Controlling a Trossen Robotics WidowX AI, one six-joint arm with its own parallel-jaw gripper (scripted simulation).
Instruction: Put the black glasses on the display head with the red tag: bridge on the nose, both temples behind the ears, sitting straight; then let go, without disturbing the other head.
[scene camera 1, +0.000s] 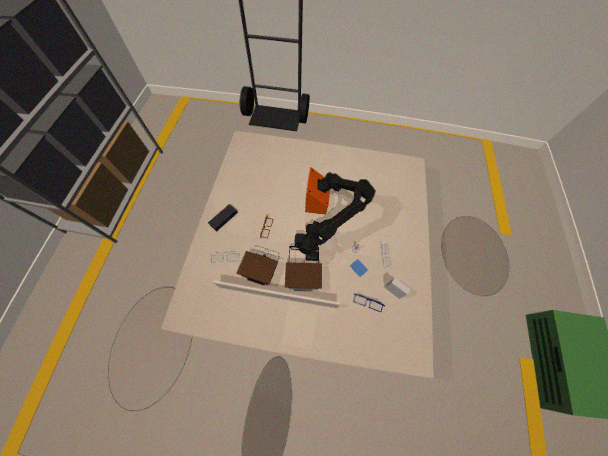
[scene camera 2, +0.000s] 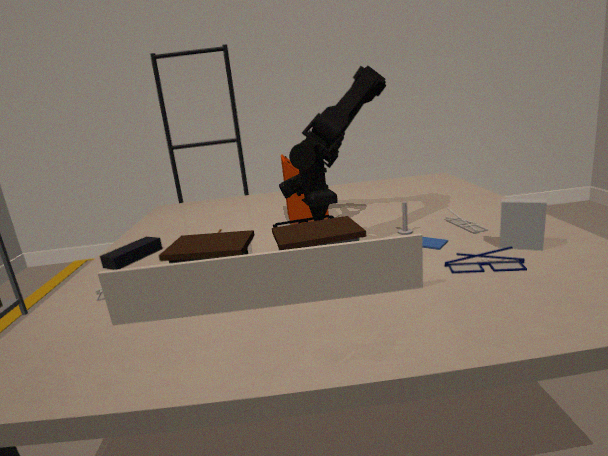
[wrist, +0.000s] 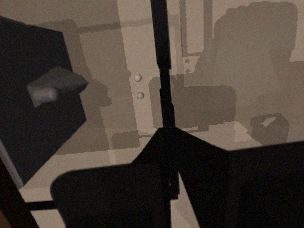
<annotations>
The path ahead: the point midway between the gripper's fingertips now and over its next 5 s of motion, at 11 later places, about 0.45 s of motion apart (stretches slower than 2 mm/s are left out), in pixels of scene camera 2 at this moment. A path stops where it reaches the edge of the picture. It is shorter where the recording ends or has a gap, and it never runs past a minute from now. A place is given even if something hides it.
My gripper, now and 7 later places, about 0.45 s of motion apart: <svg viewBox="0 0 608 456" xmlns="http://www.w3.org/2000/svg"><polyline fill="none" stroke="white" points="318,227 320,229 321,231 323,233 324,233 324,234 324,234 322,219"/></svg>
</annotations>
